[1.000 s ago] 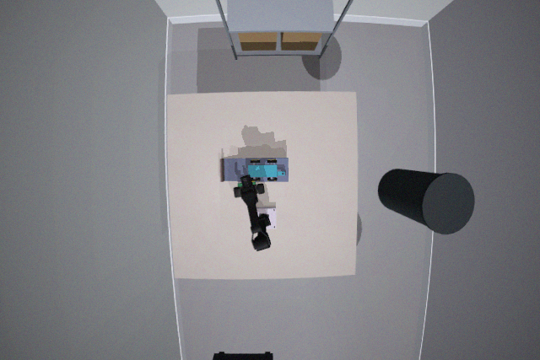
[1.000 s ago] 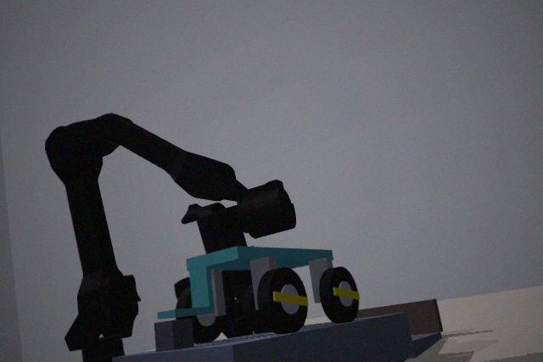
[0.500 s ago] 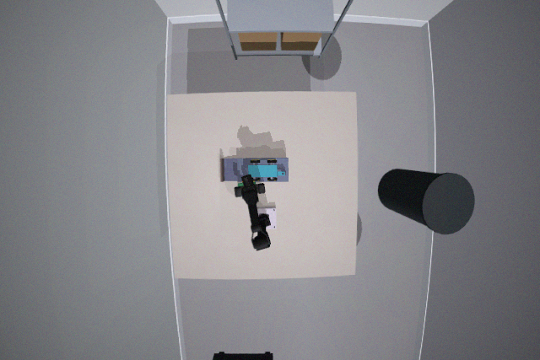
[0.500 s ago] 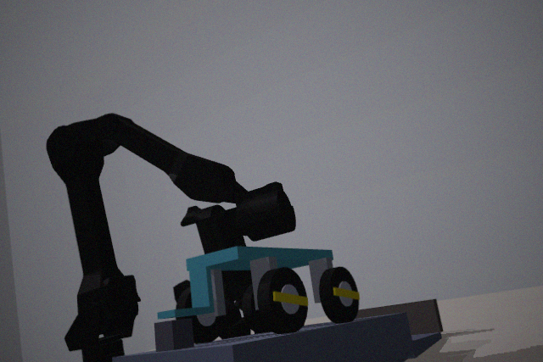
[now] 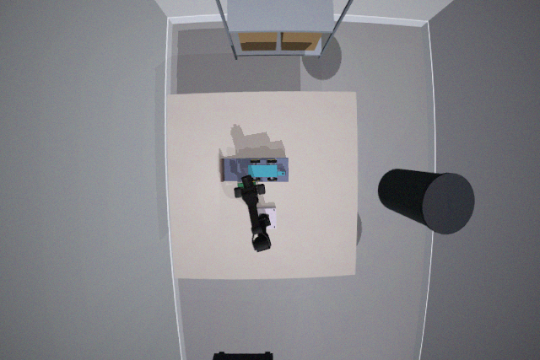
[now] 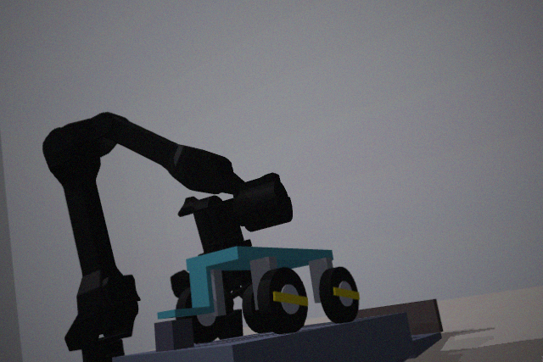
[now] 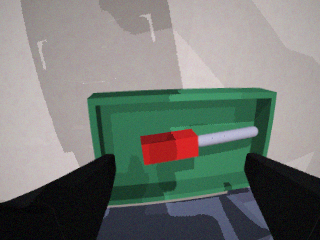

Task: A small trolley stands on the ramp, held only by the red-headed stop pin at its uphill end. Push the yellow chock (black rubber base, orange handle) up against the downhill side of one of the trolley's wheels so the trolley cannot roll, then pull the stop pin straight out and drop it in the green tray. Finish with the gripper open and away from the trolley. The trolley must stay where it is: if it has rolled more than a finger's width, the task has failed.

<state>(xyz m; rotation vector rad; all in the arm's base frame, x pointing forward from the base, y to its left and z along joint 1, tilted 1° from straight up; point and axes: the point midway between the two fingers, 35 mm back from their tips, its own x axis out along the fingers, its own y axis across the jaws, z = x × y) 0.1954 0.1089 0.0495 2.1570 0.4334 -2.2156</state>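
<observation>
Right now the red-headed stop pin is 20 mm to the left of my gripper tip and 30 mm below it. The rest, counted from my gripper tip: blue-grey ramp (130 mm ahead, 80 mm to the right, 10 mm above); then green tray (10 mm to the left, 50 mm below); then yellow chock (60 mm ahead, 40 mm above).
</observation>
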